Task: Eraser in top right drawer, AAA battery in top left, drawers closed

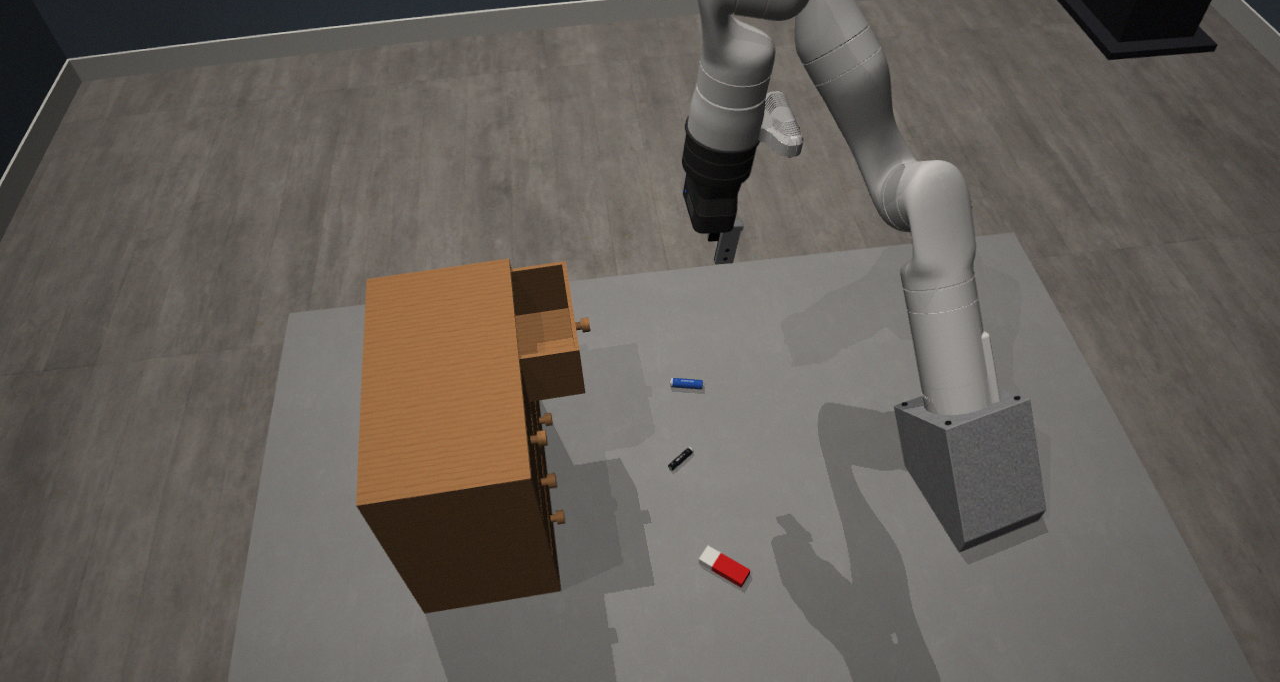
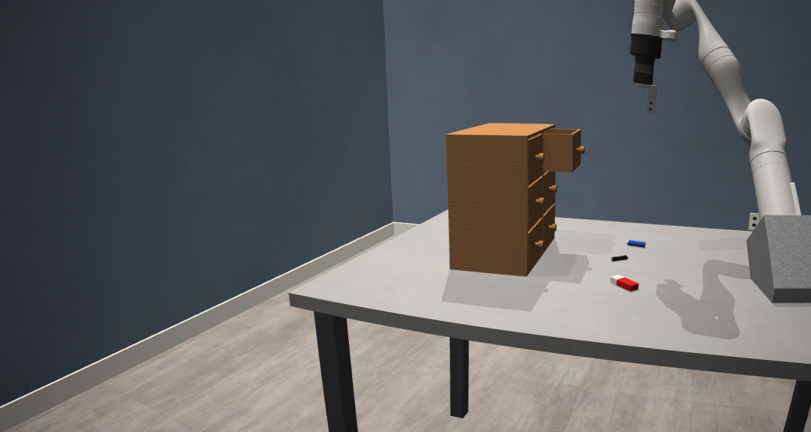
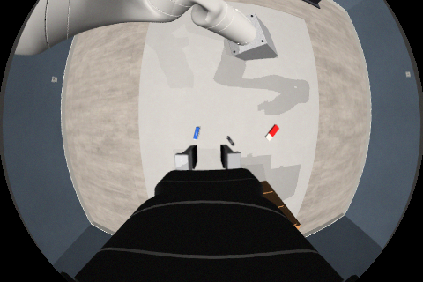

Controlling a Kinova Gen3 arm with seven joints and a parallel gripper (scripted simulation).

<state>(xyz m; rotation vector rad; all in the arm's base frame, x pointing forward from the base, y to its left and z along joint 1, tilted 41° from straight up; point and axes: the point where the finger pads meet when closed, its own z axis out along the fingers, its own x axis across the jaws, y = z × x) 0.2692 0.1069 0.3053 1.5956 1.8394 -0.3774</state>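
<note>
My hand is 3 cm short of the white eraser, 25 cm to the right of it and 36 cm above it. Also, from my hand: thicker blue battery 3 cm ahead, 5 cm to the right, 36 cm below; then thin black battery 6 cm ahead, 8 cm to the left, 36 cm below.
</note>
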